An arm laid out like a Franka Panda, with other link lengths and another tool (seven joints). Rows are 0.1 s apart.
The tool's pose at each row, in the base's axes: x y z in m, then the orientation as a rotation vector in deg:
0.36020 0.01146 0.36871 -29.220 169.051 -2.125
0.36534 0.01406 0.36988 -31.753 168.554 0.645
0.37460 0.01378 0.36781 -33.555 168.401 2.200
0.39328 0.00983 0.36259 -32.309 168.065 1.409
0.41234 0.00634 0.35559 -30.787 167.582 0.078
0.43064 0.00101 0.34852 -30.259 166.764 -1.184
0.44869 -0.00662 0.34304 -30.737 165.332 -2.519
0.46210 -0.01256 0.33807 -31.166 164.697 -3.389
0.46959 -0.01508 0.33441 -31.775 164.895 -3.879
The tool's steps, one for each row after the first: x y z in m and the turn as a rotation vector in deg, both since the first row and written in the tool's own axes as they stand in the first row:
-0.00582 0.00069 -0.00039 -1.925 -0.406 -1.579
-0.01407 -0.00255 0.00303 -3.061 -0.411 -2.699
-0.02941 -0.01222 0.01097 -2.393 -0.871 -1.960
-0.04501 -0.02149 0.02072 -1.324 -1.446 -1.077
-0.05928 -0.03223 0.03043 -0.318 -2.177 -0.878
-0.07276 -0.04514 0.03852 0.766 -3.324 -1.418
-0.08256 -0.05495 0.04543 1.417 -3.755 -1.819
-0.08818 -0.05963 0.05016 1.659 -3.395 -2.228

